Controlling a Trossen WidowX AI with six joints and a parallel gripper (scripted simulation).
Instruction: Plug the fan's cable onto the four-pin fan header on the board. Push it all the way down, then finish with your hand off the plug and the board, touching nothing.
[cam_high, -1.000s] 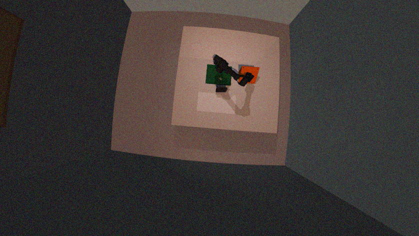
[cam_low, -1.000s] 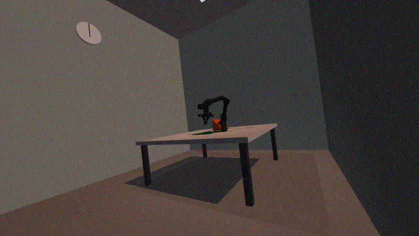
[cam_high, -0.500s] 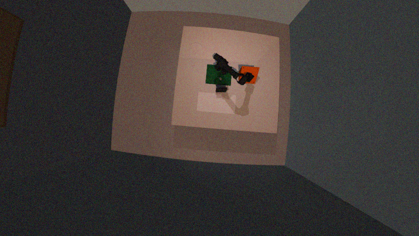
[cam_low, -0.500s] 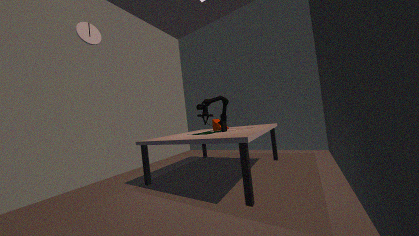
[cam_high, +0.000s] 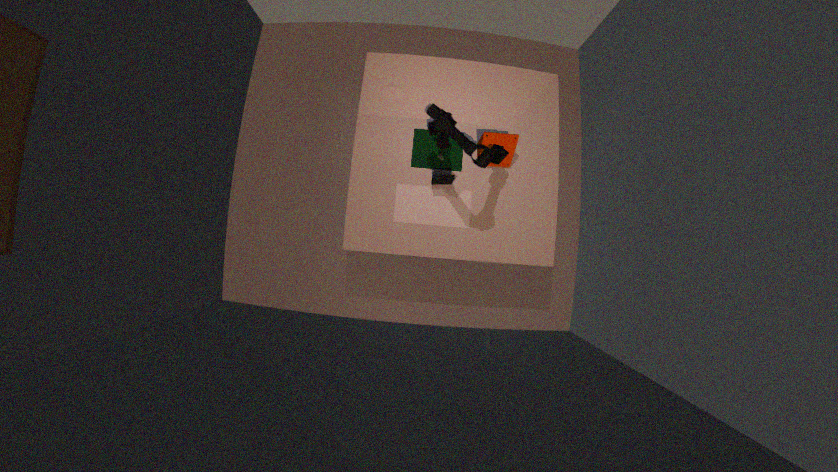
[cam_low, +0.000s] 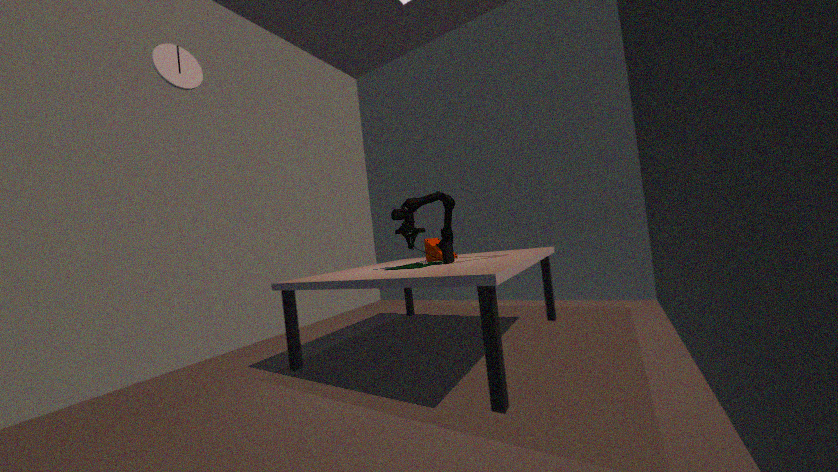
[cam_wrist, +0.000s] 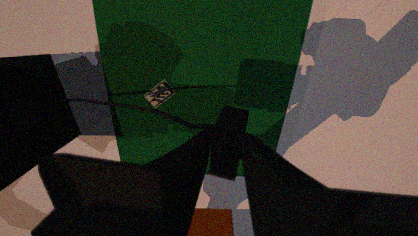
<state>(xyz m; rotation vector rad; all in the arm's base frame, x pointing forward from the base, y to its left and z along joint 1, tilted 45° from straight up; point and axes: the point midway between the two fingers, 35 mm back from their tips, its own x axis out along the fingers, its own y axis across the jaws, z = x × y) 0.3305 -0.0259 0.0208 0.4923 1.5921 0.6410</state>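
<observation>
The green board lies 10 mm ahead of my gripper tip, 30 mm to the left of it and 140 mm below it. Round my gripper tip: fan: 40 mm behind, 220 mm to the left, 60 mm below; then four-pin header: 20 mm behind, 80 mm to the left, 120 mm below; then dark fan plug: 10 mm behind, 10 mm below.
</observation>
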